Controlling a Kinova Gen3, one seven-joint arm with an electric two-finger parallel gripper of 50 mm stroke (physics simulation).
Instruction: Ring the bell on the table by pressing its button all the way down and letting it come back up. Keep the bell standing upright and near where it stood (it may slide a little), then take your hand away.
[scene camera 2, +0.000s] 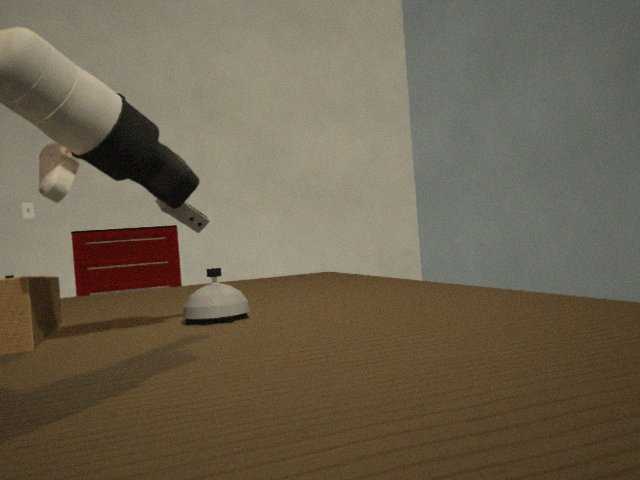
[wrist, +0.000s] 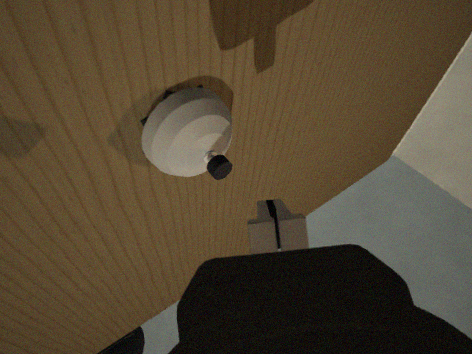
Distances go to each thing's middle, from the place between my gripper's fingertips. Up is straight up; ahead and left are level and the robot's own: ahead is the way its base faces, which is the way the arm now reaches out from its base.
Labels:
I see my gripper 9 cm above the bell (scene camera 2: 215, 303) and 1 cm short of it.

